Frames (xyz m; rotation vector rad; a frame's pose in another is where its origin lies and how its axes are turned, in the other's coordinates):
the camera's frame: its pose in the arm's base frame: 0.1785 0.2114 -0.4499 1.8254 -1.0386 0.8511
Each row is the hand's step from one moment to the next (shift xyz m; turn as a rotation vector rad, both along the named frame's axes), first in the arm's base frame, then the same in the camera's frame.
Working: the arm's base frame: its pose in the camera's frame: 0.3730 0.3734 -0.0194 -1.8254 1.0386 -0.8511

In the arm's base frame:
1: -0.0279 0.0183 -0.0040 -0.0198 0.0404 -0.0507
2: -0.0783 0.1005 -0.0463 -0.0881 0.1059 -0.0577
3: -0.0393 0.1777 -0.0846 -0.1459 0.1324 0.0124
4: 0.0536 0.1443 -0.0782 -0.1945 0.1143 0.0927
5: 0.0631 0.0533 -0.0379 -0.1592 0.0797 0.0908
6: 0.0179 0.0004 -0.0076 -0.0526 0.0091 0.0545
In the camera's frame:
1: -0.0210 0.0182 -0.0189 -0.0642 -0.0113 -0.0185
2: -0.1044 0.0247 -0.0829 -0.1199 0.0280 -0.0845
3: -0.1448 -0.0459 -0.1312 -0.0933 0.0954 -0.1454
4: -0.0894 -0.1169 -0.0903 -0.0401 0.1712 -0.1690
5: -0.0223 -0.0849 -0.0234 -0.0158 0.1493 -0.1320
6: 0.0010 -0.0187 0.0053 0.0210 0.0627 -0.0381

